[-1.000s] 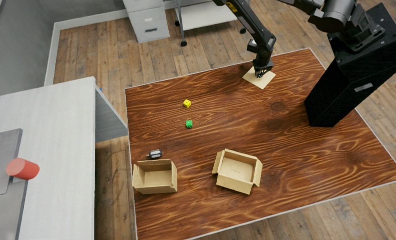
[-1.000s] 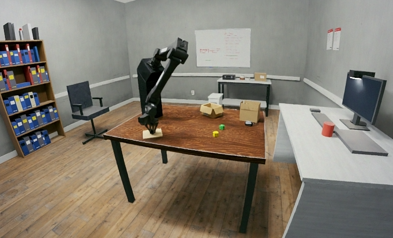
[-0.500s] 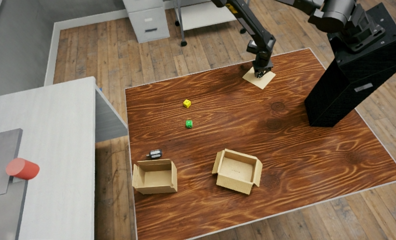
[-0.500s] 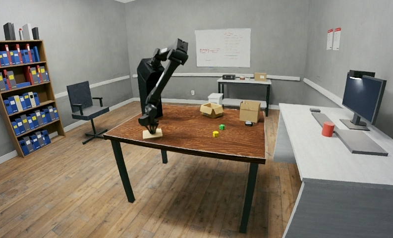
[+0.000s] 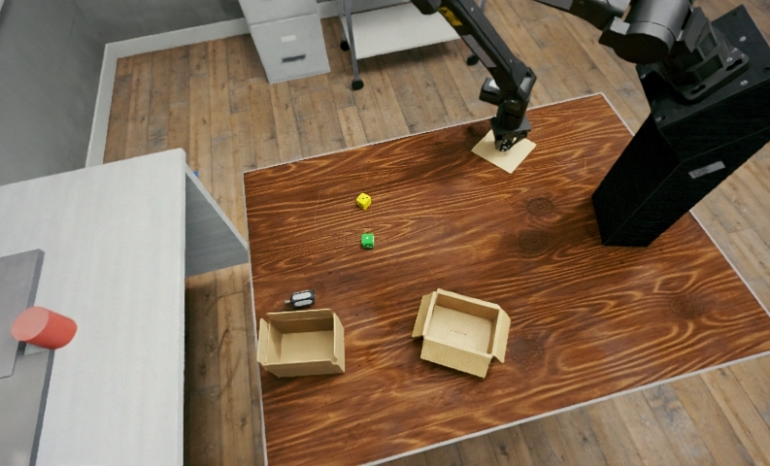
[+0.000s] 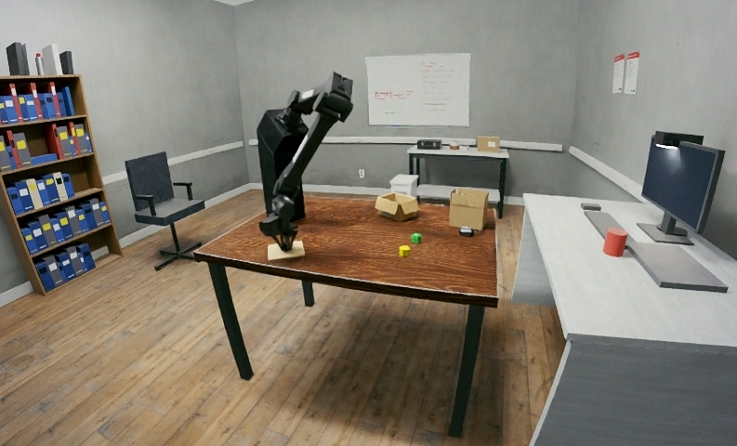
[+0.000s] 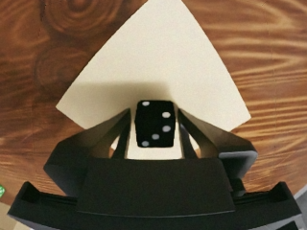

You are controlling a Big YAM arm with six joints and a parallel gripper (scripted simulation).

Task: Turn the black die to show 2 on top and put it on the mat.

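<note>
Right now my hand is right at the black die. The rest, counted from my hand: yellow die 46 cm ahead, 6 cm to the left; then mat 1 cm below; then green die 48 cm ahead, 18 cm to the left.
</note>
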